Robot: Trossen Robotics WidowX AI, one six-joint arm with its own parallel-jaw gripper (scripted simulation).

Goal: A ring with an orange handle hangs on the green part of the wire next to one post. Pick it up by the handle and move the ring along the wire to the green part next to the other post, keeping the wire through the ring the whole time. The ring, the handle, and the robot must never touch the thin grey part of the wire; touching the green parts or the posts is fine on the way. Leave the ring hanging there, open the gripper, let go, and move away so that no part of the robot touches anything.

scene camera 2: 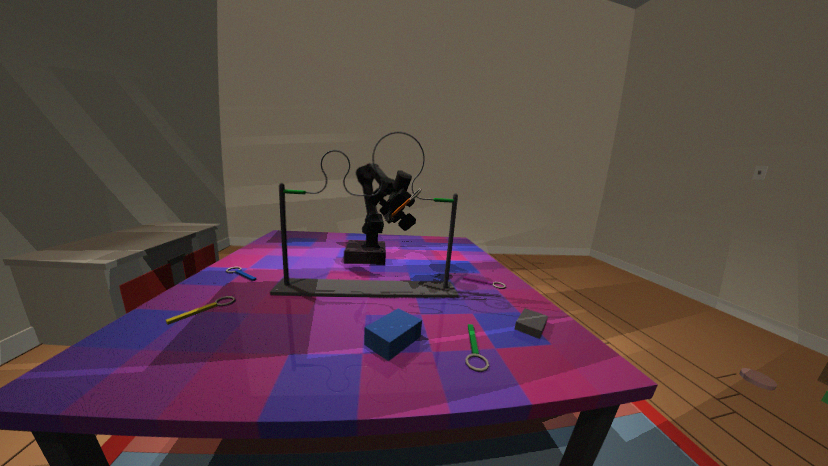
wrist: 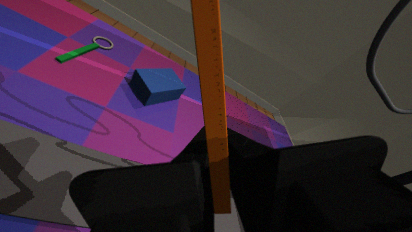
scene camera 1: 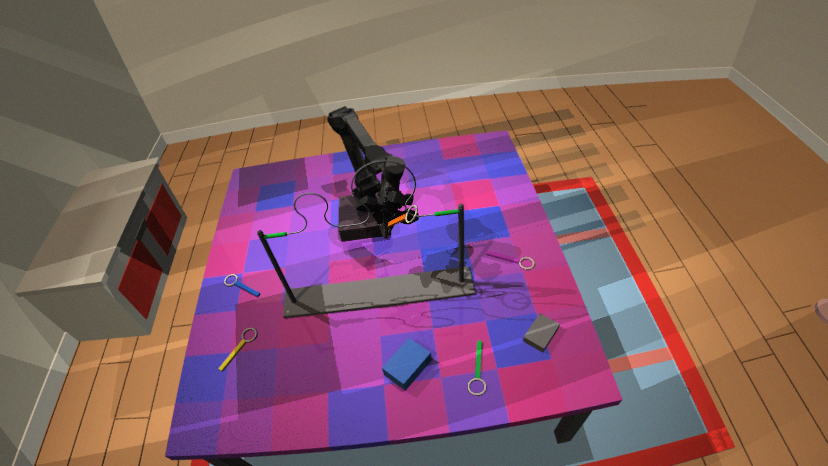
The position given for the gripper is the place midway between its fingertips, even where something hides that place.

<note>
In view: the gripper (scene camera 1: 385, 238), a blue block (scene camera 2: 388, 336) and a grey block (scene camera 1: 542, 330).
The blue block also shows in the wrist view (wrist: 153, 86) and in scene camera 1 (scene camera 1: 404, 366). The gripper is seen too in scene camera 2 (scene camera 2: 388, 222) and in the wrist view (wrist: 212, 131). The wrist view does not show the grey block: it is out of frame.
</note>
